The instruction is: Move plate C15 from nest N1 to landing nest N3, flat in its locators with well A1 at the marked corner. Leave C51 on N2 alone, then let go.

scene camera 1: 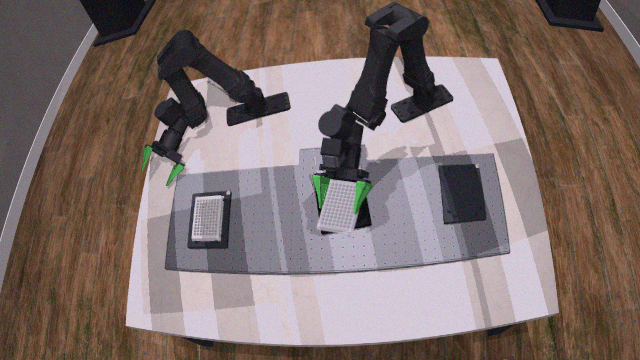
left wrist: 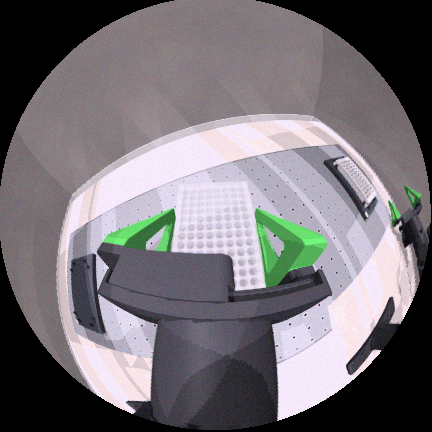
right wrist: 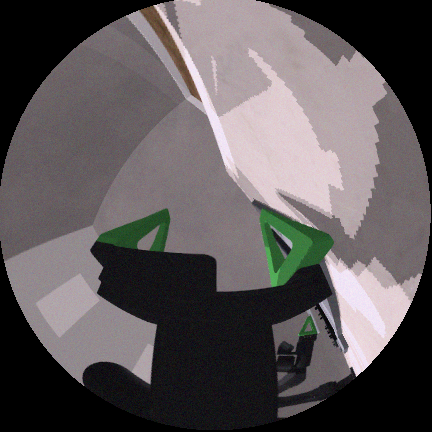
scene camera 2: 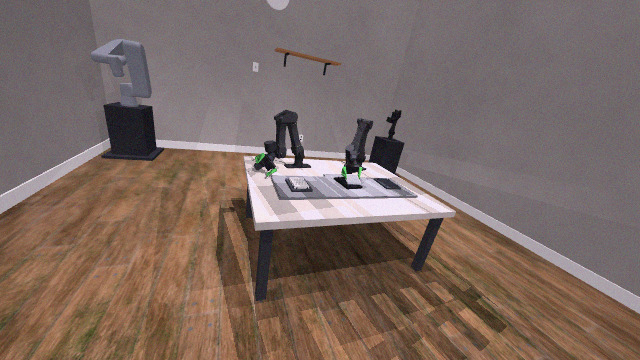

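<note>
Plate C15, a white well plate [scene camera 1: 339,200] [scene camera 2: 353,182] [left wrist: 212,215], is in my left gripper [scene camera 1: 339,209] [scene camera 2: 352,177] [left wrist: 214,213], which is shut on its long sides. It hangs over the middle black nest, N3 [scene camera 1: 367,217], turned relative to it and covering most of it, including its marked corner. Any gap below the plate cannot be judged. C51, another white plate [scene camera 1: 207,218] [scene camera 2: 298,183] [left wrist: 356,178], sits on the left nest, N2 [scene camera 1: 226,220]. The right nest, N1 [scene camera 1: 462,194] [scene camera 2: 387,183] [left wrist: 87,295], is bare. My right gripper [scene camera 1: 155,177] [scene camera 2: 261,169] [right wrist: 214,213] is open and empty.
A grey perforated board [scene camera 1: 270,240] lies under the nests on the white table [scene camera 1: 380,305] [scene camera 2: 350,216]. My right gripper hangs beyond the board's upper left corner in scene camera 1. The left arm's shadow falls between the middle and right nests.
</note>
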